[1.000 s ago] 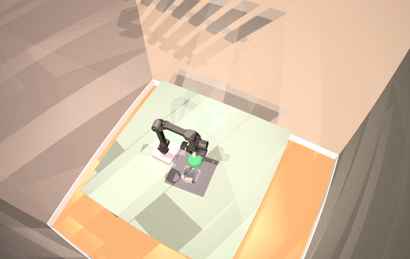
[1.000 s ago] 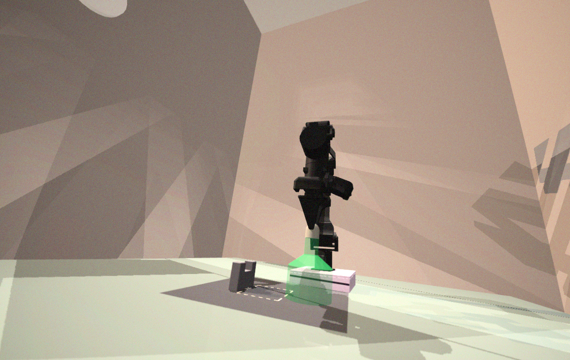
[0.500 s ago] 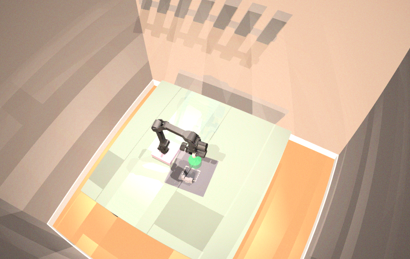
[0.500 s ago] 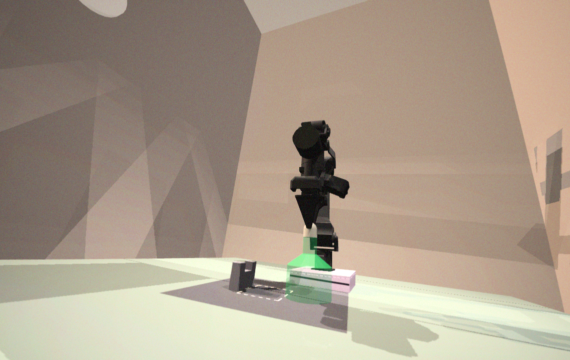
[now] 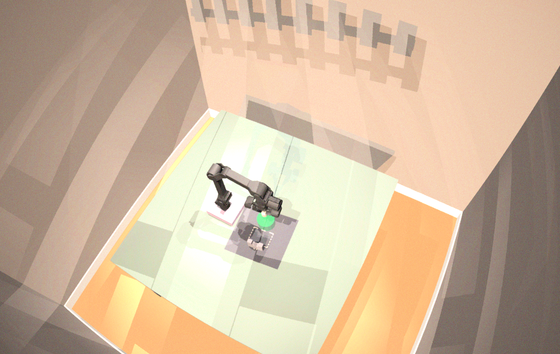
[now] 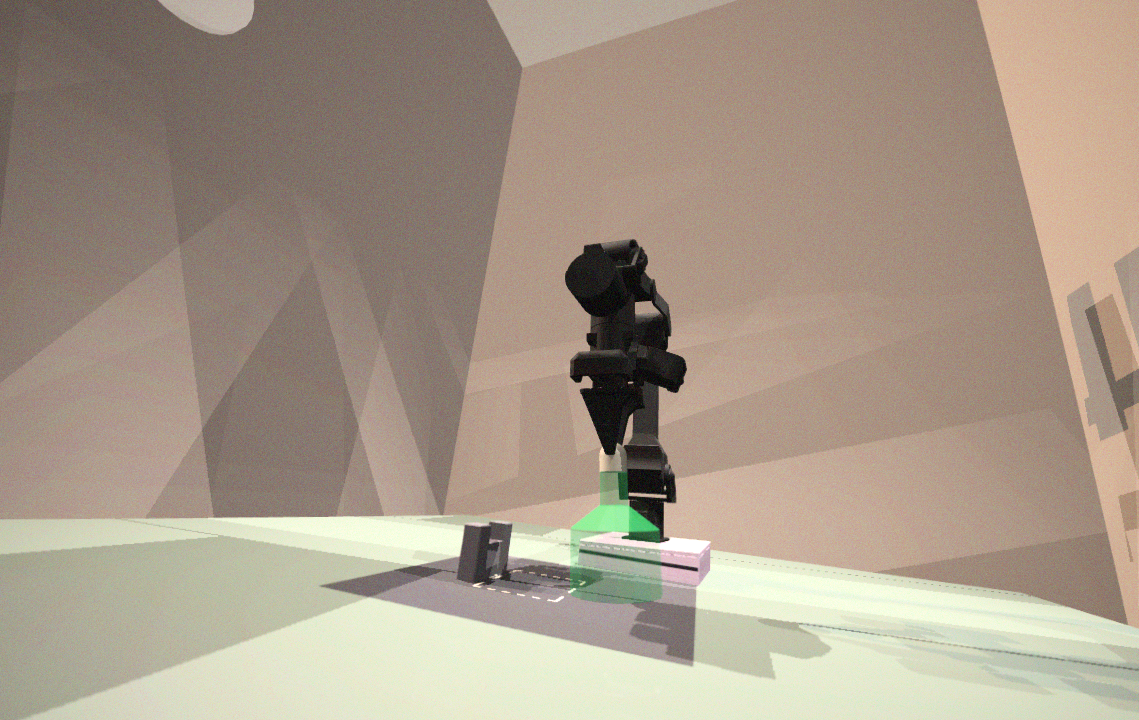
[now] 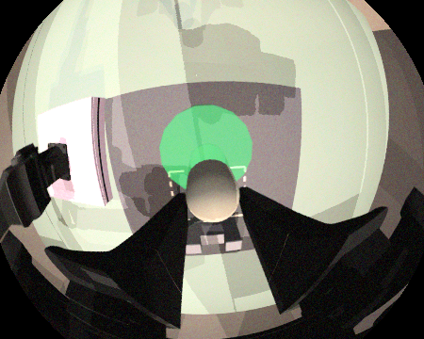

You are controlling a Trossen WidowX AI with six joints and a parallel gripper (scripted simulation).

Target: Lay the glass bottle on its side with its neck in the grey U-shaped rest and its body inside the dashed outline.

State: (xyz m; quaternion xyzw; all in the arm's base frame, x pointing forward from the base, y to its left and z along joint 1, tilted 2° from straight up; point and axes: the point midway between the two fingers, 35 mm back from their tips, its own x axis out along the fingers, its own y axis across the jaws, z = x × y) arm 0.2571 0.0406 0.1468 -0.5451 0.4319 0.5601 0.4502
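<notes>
Right now my gripper tip is 1 cm to the right of the green glass bottle and 5 cm above it. Round my gripper tip: dark grey mat: 1 cm ahead, 6 cm to the right, 15 cm below.
</notes>
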